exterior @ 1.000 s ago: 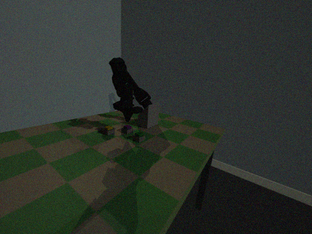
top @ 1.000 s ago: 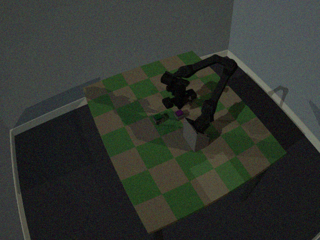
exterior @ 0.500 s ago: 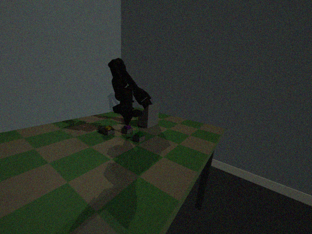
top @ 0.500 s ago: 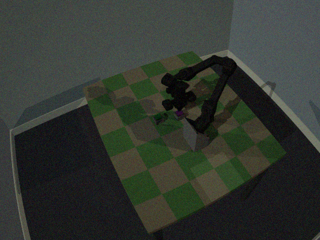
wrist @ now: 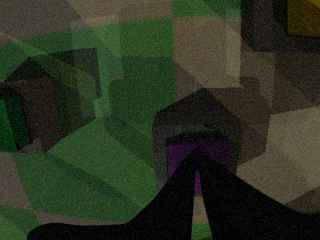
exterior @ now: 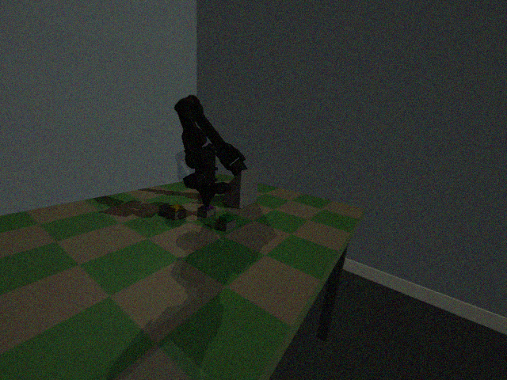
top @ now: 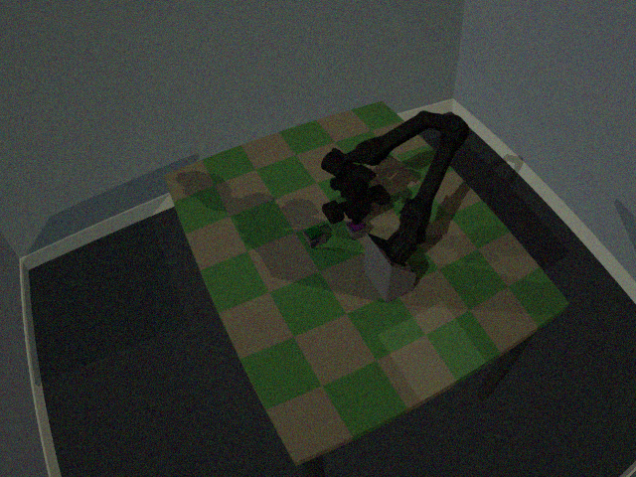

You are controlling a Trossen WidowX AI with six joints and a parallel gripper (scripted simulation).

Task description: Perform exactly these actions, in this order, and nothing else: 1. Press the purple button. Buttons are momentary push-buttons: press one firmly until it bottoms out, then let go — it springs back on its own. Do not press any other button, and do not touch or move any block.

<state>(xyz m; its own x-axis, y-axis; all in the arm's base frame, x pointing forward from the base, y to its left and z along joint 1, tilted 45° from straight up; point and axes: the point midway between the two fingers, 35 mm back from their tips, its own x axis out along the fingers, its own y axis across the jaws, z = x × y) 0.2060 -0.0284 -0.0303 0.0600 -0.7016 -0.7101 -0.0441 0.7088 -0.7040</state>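
The purple button is 10 mm below my gripper tip. From my gripper tip the other things lie so: yellow button 80 mm ahead, 60 mm to the right; green button 20 mm ahead, 120 mm to the left.
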